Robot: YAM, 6 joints.
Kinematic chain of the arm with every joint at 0, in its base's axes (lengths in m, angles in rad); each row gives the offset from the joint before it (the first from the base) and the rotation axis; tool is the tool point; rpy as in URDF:
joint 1: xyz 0 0 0.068 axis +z
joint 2: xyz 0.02 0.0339 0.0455 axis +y
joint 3: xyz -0.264 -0.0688 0 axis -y
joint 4: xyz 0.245 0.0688 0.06 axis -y
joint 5: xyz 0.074 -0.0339 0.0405 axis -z
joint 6: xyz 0.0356 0 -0.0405 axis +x
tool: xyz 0 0 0 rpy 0 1.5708 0
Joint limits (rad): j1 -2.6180..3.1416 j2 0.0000..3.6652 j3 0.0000..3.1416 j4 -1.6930..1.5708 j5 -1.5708..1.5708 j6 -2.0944..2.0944
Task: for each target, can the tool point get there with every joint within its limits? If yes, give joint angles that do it. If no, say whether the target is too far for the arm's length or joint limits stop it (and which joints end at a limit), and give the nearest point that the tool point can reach.
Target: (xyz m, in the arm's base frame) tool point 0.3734 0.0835 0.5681
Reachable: yes | joints 0.1373 1.9781 2.2893 0.7775 -1.0934 0.1536
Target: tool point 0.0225 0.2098 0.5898
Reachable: yes | joints 1.3276 1.3669 1.6482 1.0370 -0.9368 0.0300
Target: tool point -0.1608 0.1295 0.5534
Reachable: yes | joints 2.4261 1.2766 1.9466 -0.7797 -0.2184 0.7844
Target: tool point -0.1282 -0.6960 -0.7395
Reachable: no: too far | nearest point -0.0802 -0.4356 -0.3237 | short by 0.493 m
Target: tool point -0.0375 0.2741 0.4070
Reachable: yes | joints 1.6486 1.2859 1.4037 -0.5916 -0.4685 -1.0884
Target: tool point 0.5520 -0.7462 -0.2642
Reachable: no: too far | nearest point 0.3556 -0.4806 -0.1268 | short by 0.358 m
